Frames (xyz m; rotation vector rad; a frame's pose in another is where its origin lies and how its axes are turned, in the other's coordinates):
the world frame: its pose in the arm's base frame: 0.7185 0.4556 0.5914 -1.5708 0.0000 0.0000
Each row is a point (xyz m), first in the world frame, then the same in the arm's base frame.
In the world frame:
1: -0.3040 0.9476 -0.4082
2: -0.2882 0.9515 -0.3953
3: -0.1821 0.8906 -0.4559
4: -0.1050 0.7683 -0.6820
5: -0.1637 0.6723 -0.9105
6: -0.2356 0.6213 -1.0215
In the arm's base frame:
1: 0.4145 0.0474 -0.3562
2: 0.4303 0.0603 -0.3601
3: 0.5364 -0.0003 -0.2992
4: 0.6135 -0.2264 -0.1769
5: 0.5548 -0.4549 -0.0809
6: 0.4829 -0.5659 -0.0299

